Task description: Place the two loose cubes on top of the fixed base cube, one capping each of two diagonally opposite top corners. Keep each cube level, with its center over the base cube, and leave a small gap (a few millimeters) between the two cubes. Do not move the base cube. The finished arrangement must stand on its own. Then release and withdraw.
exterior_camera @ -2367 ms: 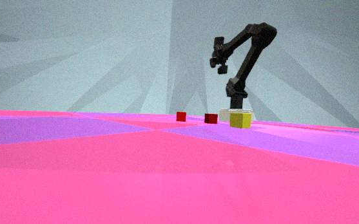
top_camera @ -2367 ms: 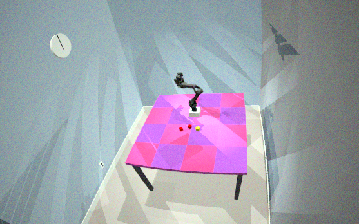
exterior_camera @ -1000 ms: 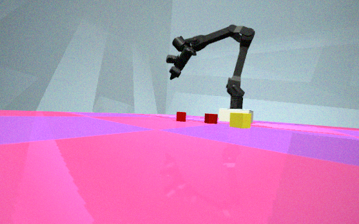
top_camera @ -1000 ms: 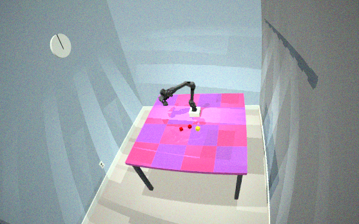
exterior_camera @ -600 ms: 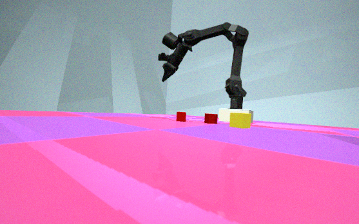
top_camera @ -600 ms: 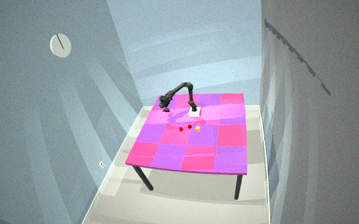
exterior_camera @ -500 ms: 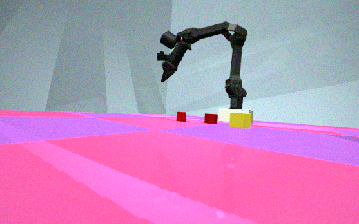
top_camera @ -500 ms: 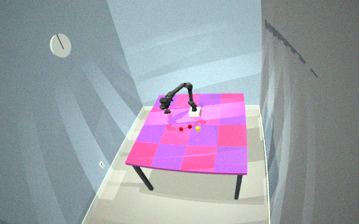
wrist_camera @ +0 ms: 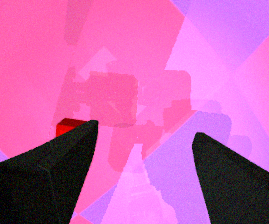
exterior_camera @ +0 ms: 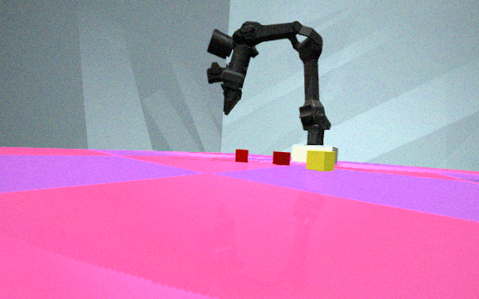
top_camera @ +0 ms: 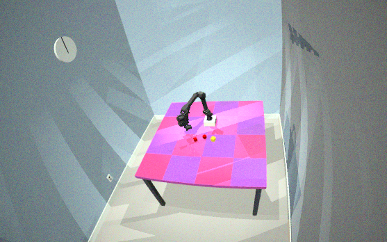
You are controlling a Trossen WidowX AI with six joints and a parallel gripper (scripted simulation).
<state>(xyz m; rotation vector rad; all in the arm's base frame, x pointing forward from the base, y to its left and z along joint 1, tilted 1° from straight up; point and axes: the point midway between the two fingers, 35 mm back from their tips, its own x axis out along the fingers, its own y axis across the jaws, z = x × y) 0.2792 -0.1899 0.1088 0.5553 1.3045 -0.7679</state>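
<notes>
My gripper tip is 29 cm to the right of the yellow cube, 12 cm above it and 1 cm short of it.
</notes>
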